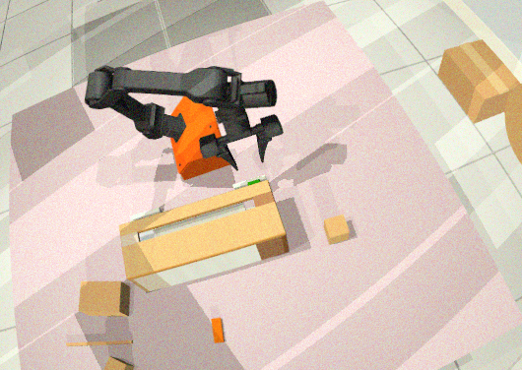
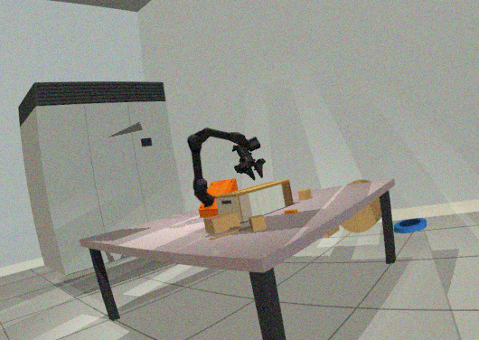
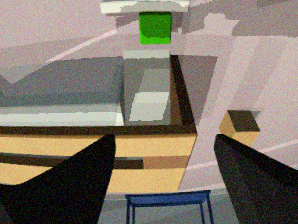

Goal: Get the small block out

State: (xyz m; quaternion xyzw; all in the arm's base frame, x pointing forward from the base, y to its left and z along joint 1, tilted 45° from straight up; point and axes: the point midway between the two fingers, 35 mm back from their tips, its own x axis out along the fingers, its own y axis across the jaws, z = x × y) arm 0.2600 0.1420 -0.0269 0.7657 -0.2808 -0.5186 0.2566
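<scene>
The green block lies 14 cm below my gripper tip and 1 cm behind it. Also, from my gripper tip: thin stick (55 cm to the right, 20 cm ahead, 15 cm below); then clear-fronted box (17 cm to the right, 9 cm below, 4 cm ahead); then orange piece (29 cm ahead, 24 cm to the right, 15 cm below).
</scene>
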